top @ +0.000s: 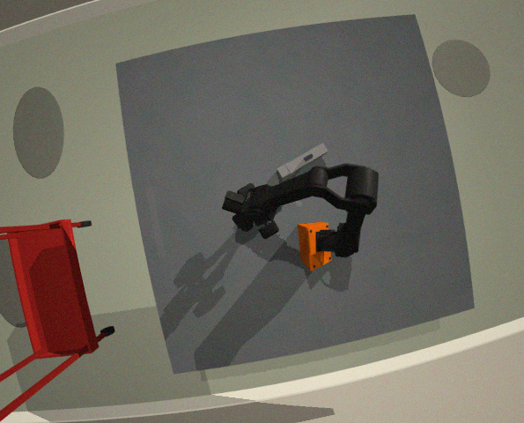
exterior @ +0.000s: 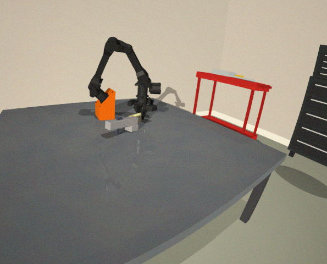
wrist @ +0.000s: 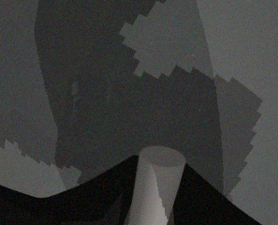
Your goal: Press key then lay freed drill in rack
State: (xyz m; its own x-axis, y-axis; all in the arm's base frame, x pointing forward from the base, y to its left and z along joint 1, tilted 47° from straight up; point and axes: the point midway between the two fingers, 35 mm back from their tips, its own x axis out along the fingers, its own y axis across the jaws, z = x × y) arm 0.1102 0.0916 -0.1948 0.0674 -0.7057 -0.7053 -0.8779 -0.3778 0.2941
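Right now the drill is 40 mm to the right of my gripper tip, 30 mm above it and 20 mm ahead of it. Round my gripper tip: light grey block: 170 mm ahead, 160 mm to the right, 40 mm above; then dark key: 180 mm to the right, 180 mm ahead, 50 mm above; then beige rack: 50 mm to the right, 20 mm ahead, 10 mm above.
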